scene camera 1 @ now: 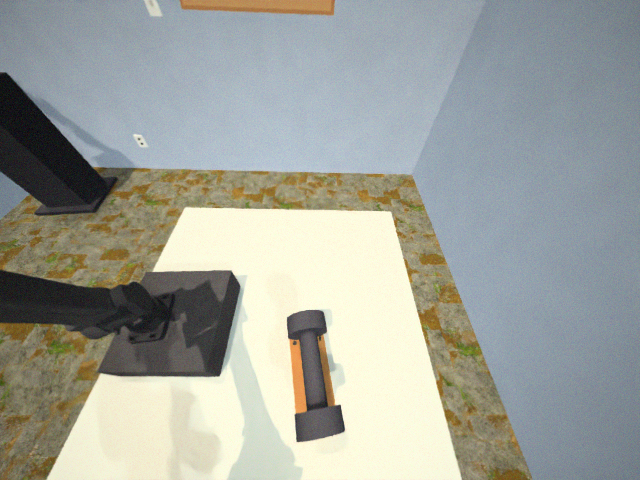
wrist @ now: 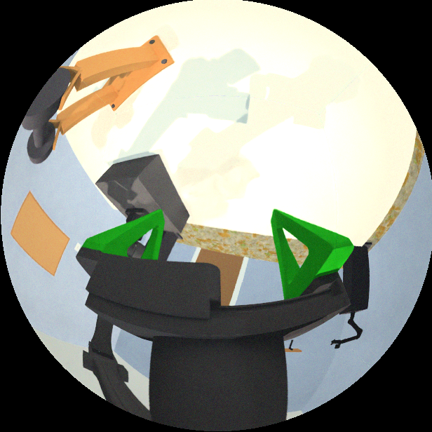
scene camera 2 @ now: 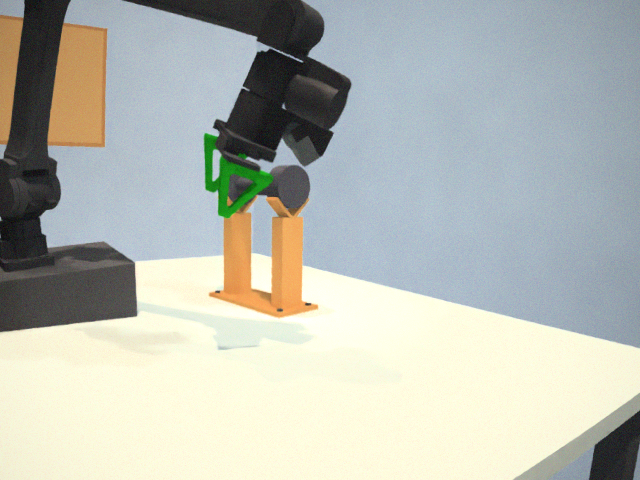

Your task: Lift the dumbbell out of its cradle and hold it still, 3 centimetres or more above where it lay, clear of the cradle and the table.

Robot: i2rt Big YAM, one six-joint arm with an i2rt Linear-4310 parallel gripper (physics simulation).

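Places are measured from the arm's base along level axes (x ahead, y left, z up), in millimetres.
Where they show: gripper, fingertip midpoint: point(scene camera 2: 216, 203); arm's base, link origin: point(scene camera 1: 154, 318) point(scene camera 2: 24, 263).
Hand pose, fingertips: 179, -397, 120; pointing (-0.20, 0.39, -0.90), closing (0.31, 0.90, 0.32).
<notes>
Each offset is from my fingertips to the top centre of the thing, as dx, dy, dz. Level surfaces: height alone.
The dark grey dumbbell {+228, +215, +62} point(scene camera 1: 311, 366) point(scene camera 2: 294, 186) point(wrist: 50, 95) lies level in the V-shaped tops of the orange cradle {+228, +215, +3} point(scene camera 1: 298, 377) point(scene camera 2: 287, 263) point(wrist: 112, 65), which has two posts on a base plate. My gripper point(scene camera 2: 218, 201) point(wrist: 217, 215) is open and empty, its green fingers wide apart and tilted. In scene camera 2 a finger partly covers the dumbbell's far weight. In the wrist view the dumbbell is off at the upper left, outside the gap between the fingers. The gripper does not show in scene camera 1.
The cradle stands on the pale table {dz -210} point(scene camera 1: 361, 248) point(scene camera 2: 465, 387) point(wrist: 350, 165). The arm's dark base block point(scene camera 1: 155, 361) point(scene camera 2: 77, 289) point(wrist: 172, 190) is beside it. The wrist housing hangs close above the dumbbell in scene camera 2. A black column point(scene camera 1: 56, 170) stands on the floor beyond the table.
</notes>
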